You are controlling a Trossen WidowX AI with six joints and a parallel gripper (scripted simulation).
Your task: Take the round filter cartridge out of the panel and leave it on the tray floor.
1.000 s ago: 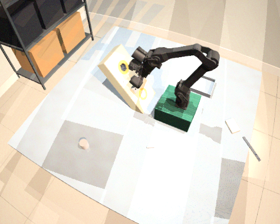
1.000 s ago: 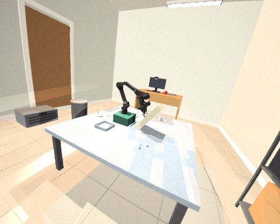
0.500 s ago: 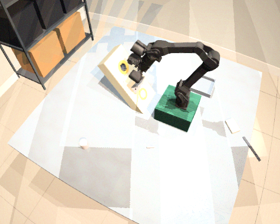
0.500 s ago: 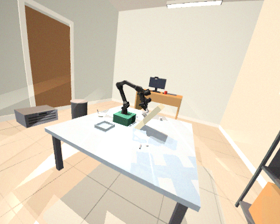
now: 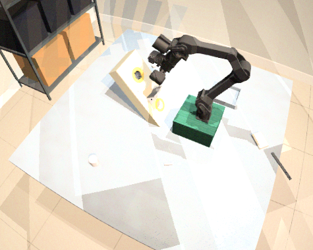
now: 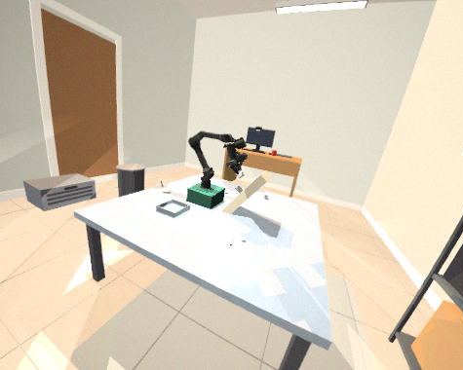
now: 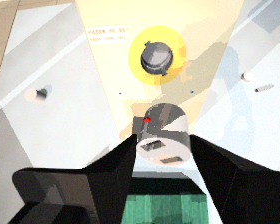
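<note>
The tray lies 320 mm behind my gripper tip, 270 mm to the right of it and 260 mm below it. Also, from my gripper tip: round filter cartridge (right at my gripper tip); cream service panel (120 mm below, 70 mm ahead); flat card (580 mm behind, 260 mm below, 40 mm to the right).
</note>
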